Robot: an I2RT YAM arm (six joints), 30 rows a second.
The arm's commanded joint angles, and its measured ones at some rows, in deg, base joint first. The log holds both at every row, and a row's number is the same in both.
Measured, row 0: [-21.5 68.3 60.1 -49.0 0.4 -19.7]
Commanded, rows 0 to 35: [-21.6 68.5 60.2 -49.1 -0.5 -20.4]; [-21.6 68.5 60.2 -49.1 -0.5 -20.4]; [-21.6 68.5 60.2 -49.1 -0.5 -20.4]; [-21.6 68.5 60.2 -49.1 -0.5 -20.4]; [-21.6 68.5 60.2 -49.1 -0.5 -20.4]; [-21.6 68.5 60.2 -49.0 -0.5 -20.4]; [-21.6 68.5 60.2 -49.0 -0.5 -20.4]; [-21.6 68.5 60.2 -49.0 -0.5 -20.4]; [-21.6 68.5 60.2 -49.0 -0.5 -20.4]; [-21.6 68.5 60.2 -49.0 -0.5 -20.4]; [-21.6 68.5 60.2 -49.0 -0.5 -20.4]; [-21.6 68.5 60.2 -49.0 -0.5 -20.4]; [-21.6 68.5 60.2 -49.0 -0.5 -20.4]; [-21.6 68.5 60.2 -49.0 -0.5 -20.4]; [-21.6 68.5 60.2 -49.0 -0.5 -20.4]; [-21.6 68.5 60.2 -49.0 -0.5 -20.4]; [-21.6 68.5 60.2 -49.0 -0.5 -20.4]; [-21.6 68.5 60.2 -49.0 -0.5 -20.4]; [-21.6 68.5 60.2 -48.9 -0.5 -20.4]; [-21.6 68.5 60.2 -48.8 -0.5 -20.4]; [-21.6 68.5 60.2 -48.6 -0.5 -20.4]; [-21.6 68.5 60.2 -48.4 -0.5 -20.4]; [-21.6 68.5 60.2 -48.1 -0.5 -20.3]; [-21.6 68.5 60.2 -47.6 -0.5 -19.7]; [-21.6 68.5 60.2 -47.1 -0.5 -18.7]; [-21.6 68.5 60.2 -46.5 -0.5 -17.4]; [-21.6 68.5 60.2 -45.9 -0.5 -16.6]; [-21.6 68.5 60.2 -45.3 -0.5 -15.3]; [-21.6 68.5 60.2 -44.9 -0.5 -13.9]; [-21.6 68.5 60.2 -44.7 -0.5 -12.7]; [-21.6 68.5 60.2 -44.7 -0.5 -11.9]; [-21.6 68.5 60.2 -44.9 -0.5 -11.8]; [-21.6 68.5 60.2 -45.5 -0.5 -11.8]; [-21.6 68.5 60.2 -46.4 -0.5 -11.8]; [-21.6 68.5 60.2 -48.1 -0.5 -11.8]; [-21.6 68.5 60.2 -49.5 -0.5 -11.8]
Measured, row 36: [-21.5 68.3 60.1 -47.2 0.4 -13.8]
